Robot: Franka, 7 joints.
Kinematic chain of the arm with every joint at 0, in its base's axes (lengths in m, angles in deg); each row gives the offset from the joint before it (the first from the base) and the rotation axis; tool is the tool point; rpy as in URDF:
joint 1: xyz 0 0 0.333 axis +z
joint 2: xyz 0 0 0 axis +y
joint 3: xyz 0 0 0.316 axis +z
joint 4: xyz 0.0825 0 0 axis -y
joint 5: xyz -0.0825 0 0.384 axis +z
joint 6: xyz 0 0 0 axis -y
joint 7: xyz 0.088 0 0 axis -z
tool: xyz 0 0 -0.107 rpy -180 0 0
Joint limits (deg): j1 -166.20..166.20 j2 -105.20..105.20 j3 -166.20..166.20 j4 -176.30..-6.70 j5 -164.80..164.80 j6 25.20..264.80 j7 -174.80..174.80
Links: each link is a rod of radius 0.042 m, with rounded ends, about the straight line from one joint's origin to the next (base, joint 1, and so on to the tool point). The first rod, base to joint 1, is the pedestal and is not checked.
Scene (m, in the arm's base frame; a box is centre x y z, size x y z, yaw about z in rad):
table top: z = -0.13
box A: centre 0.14 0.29 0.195 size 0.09 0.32 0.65 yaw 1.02
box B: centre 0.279 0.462 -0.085 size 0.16 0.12 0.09 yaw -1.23
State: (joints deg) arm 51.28 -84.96 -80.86 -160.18 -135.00 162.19 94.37
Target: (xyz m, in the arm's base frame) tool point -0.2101 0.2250 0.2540
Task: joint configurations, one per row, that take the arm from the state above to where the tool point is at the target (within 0.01 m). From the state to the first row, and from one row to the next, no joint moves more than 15 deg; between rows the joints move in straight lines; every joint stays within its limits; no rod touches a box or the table.
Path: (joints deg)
1: 43.62 -95.08 -70.83 -164.08 -134.46 163.61 104.45
2: 35.95 -105.20 -60.80 -167.98 -133.92 165.04 114.53
3: 48.95 -100.57 -47.84 -168.80 -140.10 164.52 111.82
4: 61.94 -95.94 -34.89 -169.61 -146.27 164.01 109.12
5: 74.94 -91.31 -21.93 -170.42 -152.45 163.49 106.41
6: 87.94 -86.68 -8.98 -171.24 -158.62 162.98 103.71
7: 100.93 -82.05 3.98 -172.05 -164.80 162.46 101.00
8: 106.99 -68.74 1.44 -170.40 -156.55 163.39 99.67
9: 113.04 -55.42 -1.11 -168.74 -148.30 164.32 98.35
10: 119.09 -42.10 -3.65 -167.09 -140.05 165.25 97.02
11: 125.14 -28.79 -6.19 -165.43 -131.80 166.18 95.70
12: 131.19 -15.47 -8.73 -163.78 -123.56 167.11 94.37

